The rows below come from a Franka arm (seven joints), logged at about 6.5 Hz.
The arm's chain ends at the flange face. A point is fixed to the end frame.
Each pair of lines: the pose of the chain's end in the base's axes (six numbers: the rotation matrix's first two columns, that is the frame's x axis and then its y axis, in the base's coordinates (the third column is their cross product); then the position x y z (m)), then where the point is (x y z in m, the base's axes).
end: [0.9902, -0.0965, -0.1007, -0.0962, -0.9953, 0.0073, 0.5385, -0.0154, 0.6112]
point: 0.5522 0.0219 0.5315
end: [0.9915, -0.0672, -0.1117, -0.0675, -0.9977, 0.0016, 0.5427, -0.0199, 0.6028]
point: 0.5545 0.0183 0.5232
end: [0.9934, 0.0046, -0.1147, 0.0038, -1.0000, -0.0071, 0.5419, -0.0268, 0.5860]
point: 0.5507 0.0128 0.5067
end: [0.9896, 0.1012, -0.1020, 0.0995, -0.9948, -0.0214, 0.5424, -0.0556, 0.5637]
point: 0.5482 -0.0141 0.4851
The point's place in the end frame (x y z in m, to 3 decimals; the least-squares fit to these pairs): 0.018 -0.039 0.078
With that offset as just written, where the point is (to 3 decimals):
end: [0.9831, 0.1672, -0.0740, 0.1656, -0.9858, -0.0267, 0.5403, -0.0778, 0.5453]
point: 0.545 -0.035 0.467
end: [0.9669, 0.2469, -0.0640, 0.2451, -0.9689, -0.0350, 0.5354, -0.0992, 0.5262]
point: 0.538 -0.056 0.449
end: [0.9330, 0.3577, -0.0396, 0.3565, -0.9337, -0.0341, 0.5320, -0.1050, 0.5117]
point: 0.531 -0.061 0.434
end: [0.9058, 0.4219, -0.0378, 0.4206, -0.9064, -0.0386, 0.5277, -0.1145, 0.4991]
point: 0.524 -0.070 0.422
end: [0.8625, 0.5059, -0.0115, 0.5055, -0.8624, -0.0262, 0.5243, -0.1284, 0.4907]
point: 0.518 -0.084 0.414
